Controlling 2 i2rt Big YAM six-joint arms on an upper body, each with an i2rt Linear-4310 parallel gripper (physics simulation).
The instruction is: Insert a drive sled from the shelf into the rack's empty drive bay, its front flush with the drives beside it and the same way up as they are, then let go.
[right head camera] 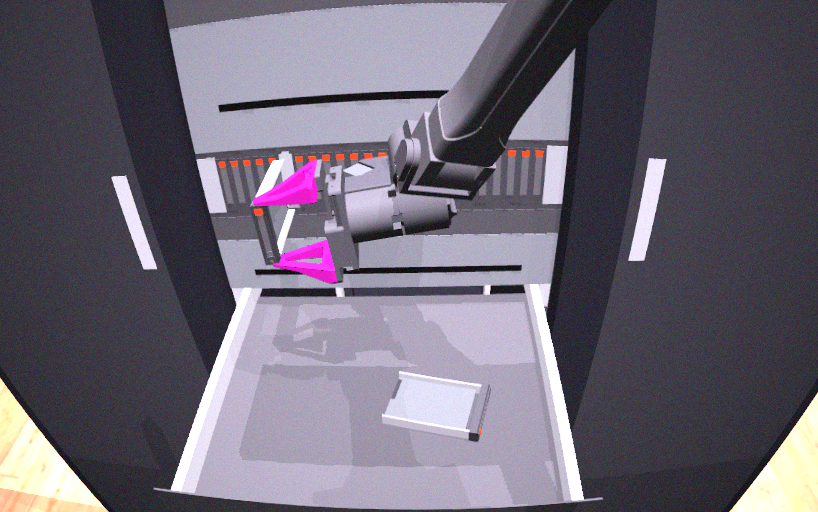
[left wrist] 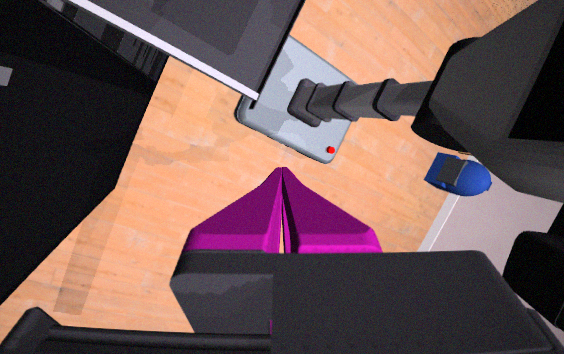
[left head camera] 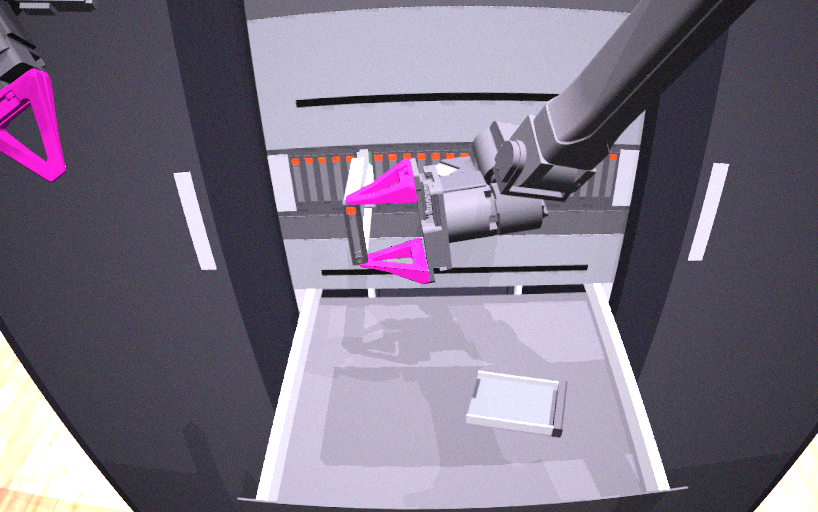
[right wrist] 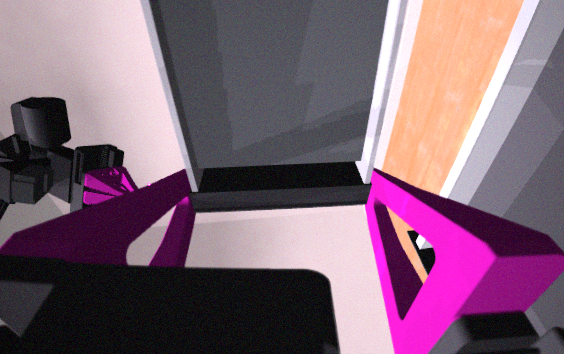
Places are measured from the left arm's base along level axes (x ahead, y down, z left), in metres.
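Where they show: left gripper, fingertip midpoint: [left wrist: 281, 177] [left head camera: 58, 177]; right gripper, fingertip midpoint: [right head camera: 263, 233] [left head camera: 352, 232] [right wrist: 281, 178].
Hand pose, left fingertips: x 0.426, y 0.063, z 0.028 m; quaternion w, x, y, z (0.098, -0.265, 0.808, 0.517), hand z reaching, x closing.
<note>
Each offset is from my left fingertips to the top centre of the thing. "pt": to the spot under its first point. Level surfaces: height alone.
My right gripper [left head camera: 354, 233] [right head camera: 265, 234] [right wrist: 281, 178] is shut on a drive sled @[dx +0.242, dy +0.142, dz -0.187 m] [left head camera: 357, 241] [right head camera: 267, 241] [right wrist: 265, 90]. It grips the sled by its front end, one fingertip at the top and one at the bottom. The sled stands on edge, orange tab at the top, its body running back towards the row of drives [left head camera: 321, 184] [right head camera: 234, 184]. The pale gap [right head camera: 285, 156] in the row is behind it; whether its rear end is inside is hidden. Another sled @[dx +0.119, dy +0.382, dz -0.376 m] [left head camera: 513, 399] [right head camera: 431, 403] lies flat on the shelf @[pt dx +0.117, dy +0.367, dz -0.089 m] [left head camera: 286, 392] [right head camera: 214, 392]. My left gripper [left wrist: 281, 177] is shut and empty.
Dark cabinet panels with white handles [left head camera: 194, 220] [left head camera: 708, 211] [right head camera: 134, 222] [right head camera: 647, 210] flank the rack. The pulled-out shelf lies below the right gripper. In the left wrist view, a grey base plate @[dy +1.145 m] [left wrist: 280, 120] and a blue object [left wrist: 472, 177] show near the floor.
</note>
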